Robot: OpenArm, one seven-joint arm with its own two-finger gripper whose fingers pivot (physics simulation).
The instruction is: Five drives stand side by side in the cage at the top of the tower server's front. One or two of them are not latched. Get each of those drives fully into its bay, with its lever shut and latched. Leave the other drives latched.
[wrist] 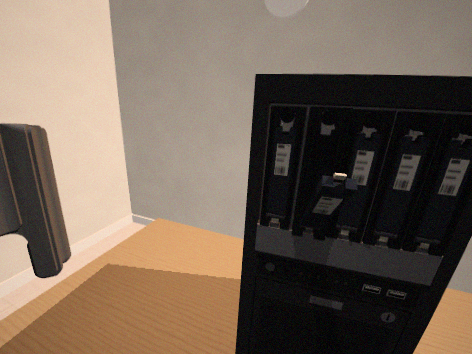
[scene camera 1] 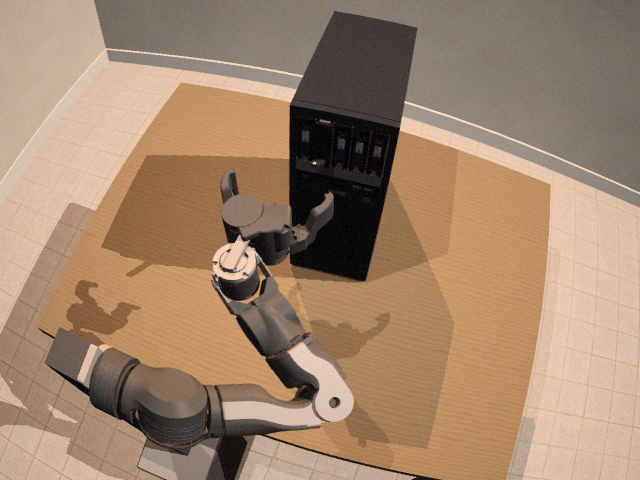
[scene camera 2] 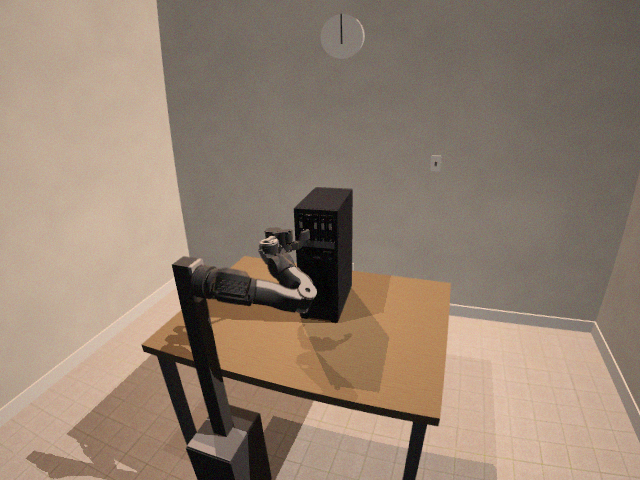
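The black tower server (scene camera 1: 356,67) (scene camera 2: 344,248) (wrist: 280,90) stands on the table. In its cage, the second drive from the left (wrist: 322,155) has its lever (scene camera 1: 315,163) (wrist: 327,205) swung down and outward, with its pale tip pointing out. How far that drive stands out of its bay is hard to tell. The first (scene camera 1: 305,136) (wrist: 281,185), third (scene camera 1: 341,143) (wrist: 363,165), fourth (scene camera 1: 359,148) (wrist: 406,175) and fifth drives (scene camera 1: 377,150) (wrist: 451,177) have upright, shut levers. My gripper (scene camera 1: 279,184) is open and empty, in front and left of the tower, below cage height in scene camera 1.
The wooden table (scene camera 1: 496,310) (scene camera 2: 413,335) (wrist: 200,240) carries the tower. Below the cage are a front panel with two ports (wrist: 371,288) (wrist: 396,294) and a round lock (wrist: 388,317). Walls stand behind and to the left. One finger shows at the wrist view's left edge.
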